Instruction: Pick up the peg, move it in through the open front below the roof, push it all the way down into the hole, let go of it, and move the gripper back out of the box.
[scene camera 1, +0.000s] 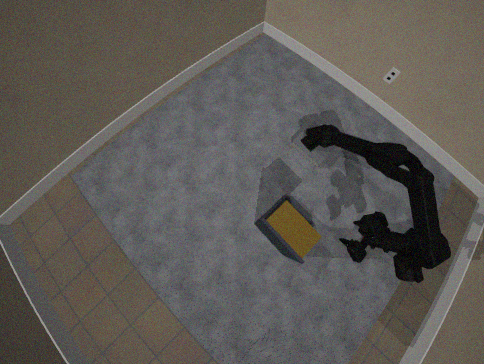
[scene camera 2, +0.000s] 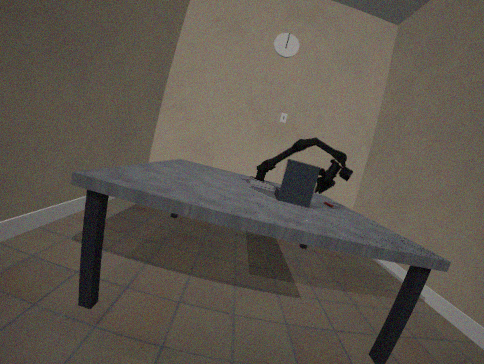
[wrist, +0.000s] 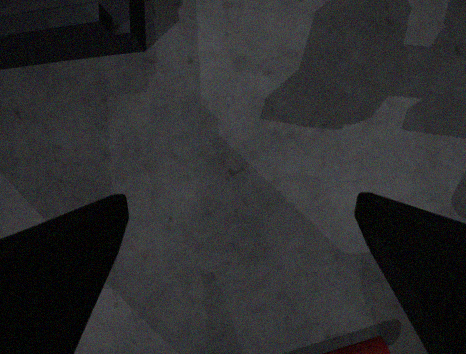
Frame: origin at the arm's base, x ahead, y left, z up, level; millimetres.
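Seen in the pictures: gripper, fingertip midpoint: (scene camera 1: 346, 230) (scene camera 2: 317, 192) (wrist: 243, 204); arm's base, origin of the base link: (scene camera 1: 310, 142) (scene camera 2: 259, 179).
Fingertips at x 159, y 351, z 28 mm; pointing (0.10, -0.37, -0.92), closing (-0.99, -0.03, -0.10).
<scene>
Offsets run from my fingertips to a thing's middle. "spot": to the spot under its first point. Level surfaces: height alone.
The red peg @(45 mm back, 101 mm left, 55 mm down) (scene camera 2: 328, 204) (wrist: 362, 346) lies on the table beside the box. In the wrist view part of it shows at the bottom edge, nearer the right finger; in scene camera 1 it does not show, with the arm over that area. My gripper (scene camera 1: 349, 250) (wrist: 243, 204) is open and empty, above the table on the box's right side in scene camera 1. The box @(156 mm ahead, 160 mm right, 40 mm up) (scene camera 1: 280, 241) (scene camera 2: 299, 182) (wrist: 137, 30) stands upright, dark grey with a yellow roof @(spot: 192 mm ahead, 152 mm right, 141 mm up) (scene camera 1: 294, 230). Part of its dark frame shows at the wrist view's top left. The hole cannot be made out.
The arm (scene camera 1: 422, 215) (scene camera 2: 315, 142) is bent in an arch, its base beyond the box in scene camera 2. The grey table @(62 mm down) (scene camera 1: 175, 165) (scene camera 2: 200, 200) bears everything. Dark arm shadows (wrist: 350, 65) fall on the table top.
</scene>
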